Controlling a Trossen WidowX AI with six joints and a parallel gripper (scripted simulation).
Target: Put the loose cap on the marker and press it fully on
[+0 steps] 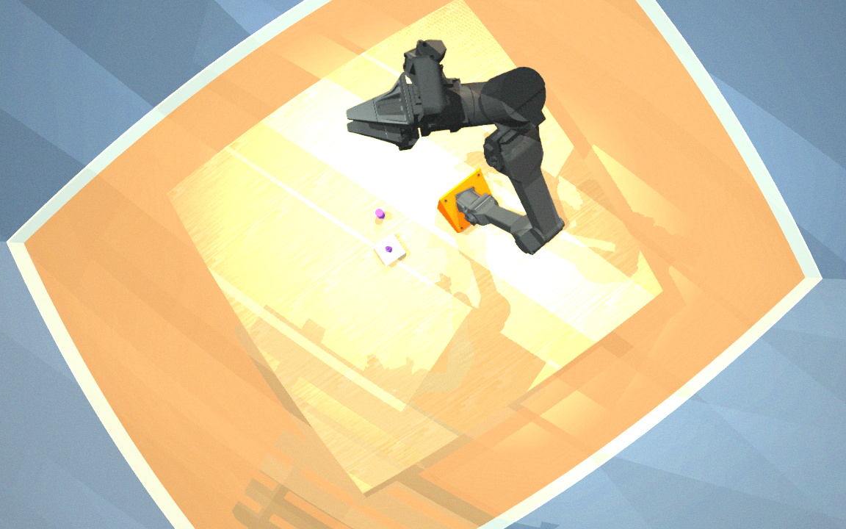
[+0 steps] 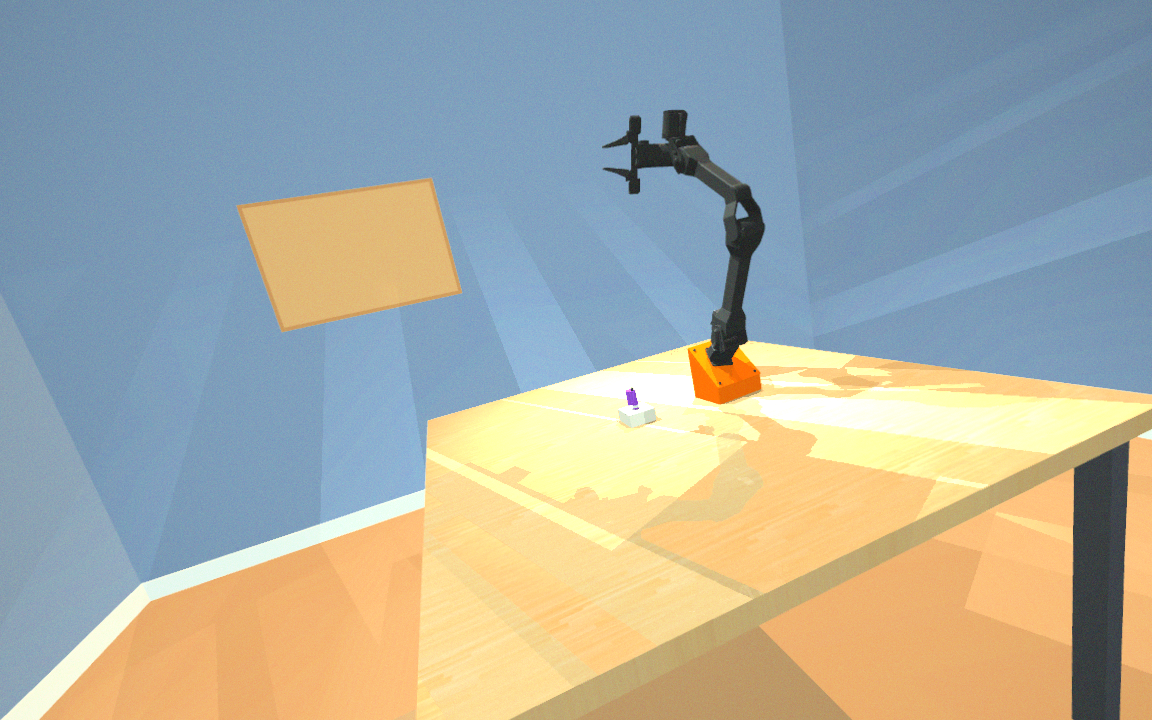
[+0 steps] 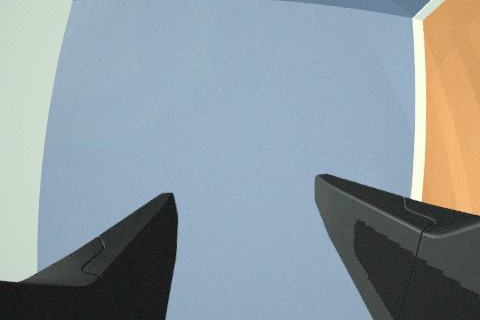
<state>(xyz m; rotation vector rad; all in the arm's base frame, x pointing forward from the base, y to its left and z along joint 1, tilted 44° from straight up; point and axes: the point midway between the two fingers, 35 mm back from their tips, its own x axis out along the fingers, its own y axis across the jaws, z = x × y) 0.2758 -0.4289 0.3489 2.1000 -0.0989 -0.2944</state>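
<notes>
Now: gripper tip 680 mm above the purple cap, 40 mm short of it and 10 mm to the left of it. Also, from my gripper tip: white holder block 690 mm below, 110 mm to the left, 70 mm ahead.
</notes>
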